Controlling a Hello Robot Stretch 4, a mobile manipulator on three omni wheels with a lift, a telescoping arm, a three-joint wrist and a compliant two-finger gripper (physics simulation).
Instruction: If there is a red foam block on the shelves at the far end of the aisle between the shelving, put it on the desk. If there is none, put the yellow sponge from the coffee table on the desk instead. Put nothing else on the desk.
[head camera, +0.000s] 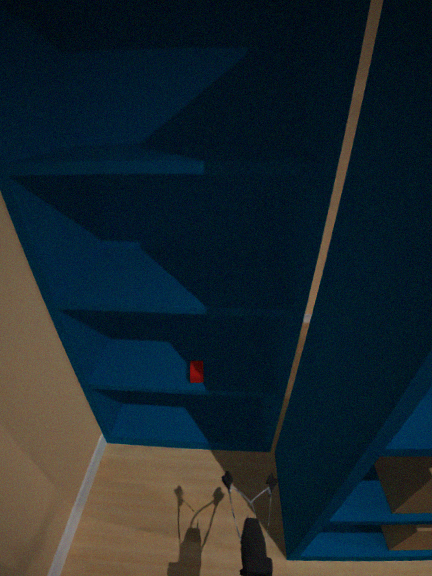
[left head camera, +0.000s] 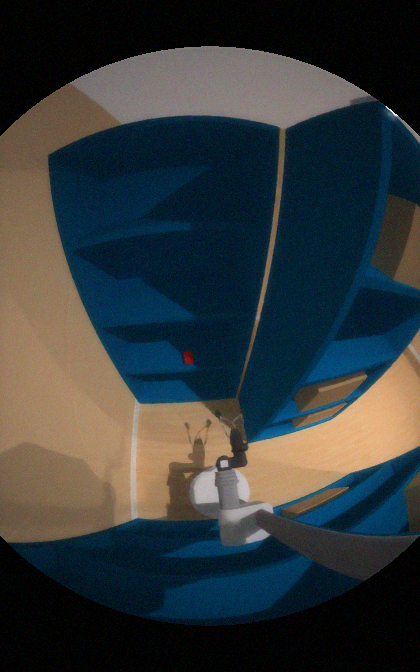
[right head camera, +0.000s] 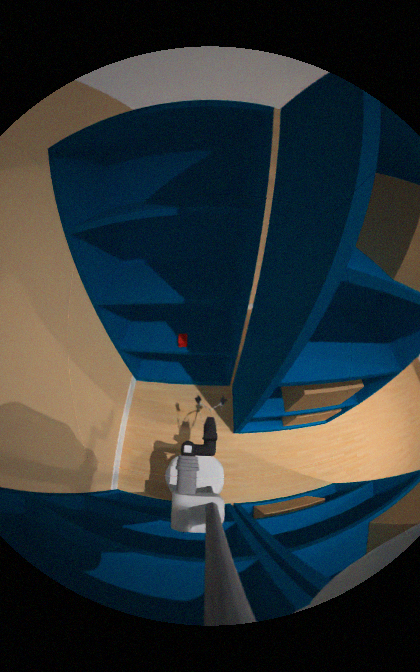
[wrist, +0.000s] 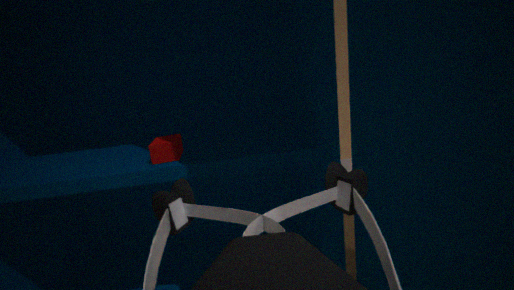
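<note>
A red block stands on a low shelf of the blue shelf unit at the end of the aisle, near that shelf's front edge. My gripper is open and empty, its fingertips apart. It is in front of the shelf unit and apart from the block. In the wrist view the block is beyond and above the left fingertip. The desk, the coffee table and the yellow sponge do not show.
A second blue shelf unit stands close at the right, with brown boxes on its shelves. A beige wall is at the left. More blue shelving lies at the bottom, near my arm.
</note>
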